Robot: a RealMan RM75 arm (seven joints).
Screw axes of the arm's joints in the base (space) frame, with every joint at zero. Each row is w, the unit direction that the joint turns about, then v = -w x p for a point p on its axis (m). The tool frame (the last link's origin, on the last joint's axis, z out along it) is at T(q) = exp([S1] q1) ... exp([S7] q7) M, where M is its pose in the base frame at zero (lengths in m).
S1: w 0 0 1 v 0 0 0
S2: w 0 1 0 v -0.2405 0 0
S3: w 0 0 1 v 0 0 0
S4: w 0 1 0 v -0.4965 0 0
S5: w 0 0 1 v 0 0 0
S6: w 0 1 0 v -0.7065 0 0
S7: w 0 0 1 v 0 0 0
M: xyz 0 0 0.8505 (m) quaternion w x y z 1 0 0 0
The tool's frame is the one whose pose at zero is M.
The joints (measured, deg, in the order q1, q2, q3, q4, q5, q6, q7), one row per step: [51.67, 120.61, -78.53, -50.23, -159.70, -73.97, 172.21]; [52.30, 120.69, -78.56, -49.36, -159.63, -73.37, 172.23]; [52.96, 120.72, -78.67, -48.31, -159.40, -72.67, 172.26]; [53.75, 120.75, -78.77, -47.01, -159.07, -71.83, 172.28]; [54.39, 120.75, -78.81, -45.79, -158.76, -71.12, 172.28]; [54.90, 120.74, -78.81, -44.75, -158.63, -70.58, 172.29]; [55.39, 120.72, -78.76, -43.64, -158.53, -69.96, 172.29]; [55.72, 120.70, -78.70, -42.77, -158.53, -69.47, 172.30]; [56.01, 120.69, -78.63, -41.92, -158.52, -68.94, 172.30]
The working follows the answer.
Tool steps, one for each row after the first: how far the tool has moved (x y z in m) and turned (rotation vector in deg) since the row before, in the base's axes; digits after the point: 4 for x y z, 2 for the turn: [-0.0018, 0.0013, -0.0022, -0.04, 0.03, 0.25]; [-0.0015, 0.0013, -0.0025, -0.08, 0.08, 0.19]; [-0.0016, 0.0014, -0.0030, -0.10, 0.14, 0.17]; [-0.0006, 0.0010, -0.0025, -0.11, 0.12, -0.01]; [0.0001, 0.0007, -0.0018, -0.08, -0.03, -0.08]; [0.0006, 0.0008, -0.0017, -0.01, -0.03, -0.12]; [0.0010, 0.0005, -0.0011, 0.03, -0.09, -0.14]; [0.0011, 0.0005, -0.0011, 0.05, -0.05, -0.14]
Tool pose at each row, in the base's axes (x y z in m, rotation vector in deg; rounded; the steps above come from the unrounded poses): [0.1759, 0.4101, -0.0439, -126.20, 74.10, -29.74]; [0.1741, 0.4114, -0.0461, -126.39, 73.82, -29.64]; [0.1727, 0.4127, -0.0486, -126.59, 73.64, -29.55]; [0.1710, 0.4141, -0.0516, -126.85, 73.51, -29.41]; [0.1704, 0.4151, -0.0541, -126.99, 73.58, -29.37]; [0.1705, 0.4158, -0.0559, -127.00, 73.65, -29.49]; [0.1711, 0.4166, -0.0576, -126.93, 73.77, -29.58]; [0.1720, 0.4172, -0.0587, -126.79, 73.89, -29.71]; [0.1731, 0.4176, -0.0598, -126.64, 74.03, -29.78]

